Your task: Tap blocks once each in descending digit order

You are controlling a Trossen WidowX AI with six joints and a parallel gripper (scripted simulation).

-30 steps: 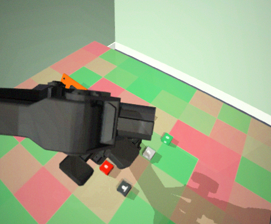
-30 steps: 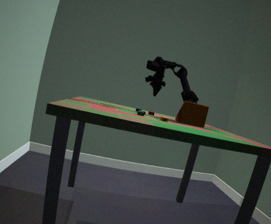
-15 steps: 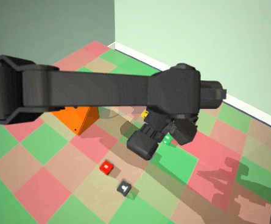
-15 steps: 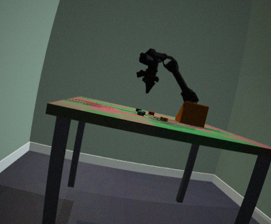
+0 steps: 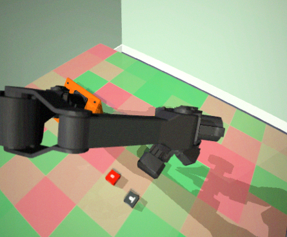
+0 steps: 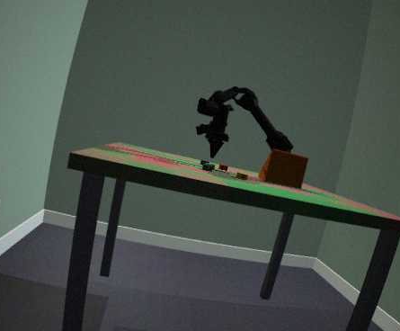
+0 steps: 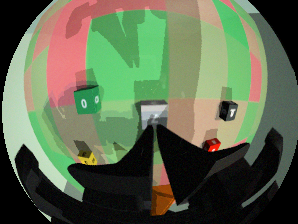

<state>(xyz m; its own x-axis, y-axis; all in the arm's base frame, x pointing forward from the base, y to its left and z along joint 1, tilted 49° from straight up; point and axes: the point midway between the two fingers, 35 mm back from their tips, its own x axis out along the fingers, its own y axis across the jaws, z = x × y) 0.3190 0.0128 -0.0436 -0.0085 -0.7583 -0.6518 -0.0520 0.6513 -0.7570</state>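
The grey block is 30 mm below my gripper tip. The rest, counted from my gripper tip: green block: 20 mm ahead, 90 mm to the left, 30 mm below; then black block: 10 mm ahead, 150 mm to the right, 30 mm below; then red block: 80 mm behind, 130 mm to the right, 30 mm below.
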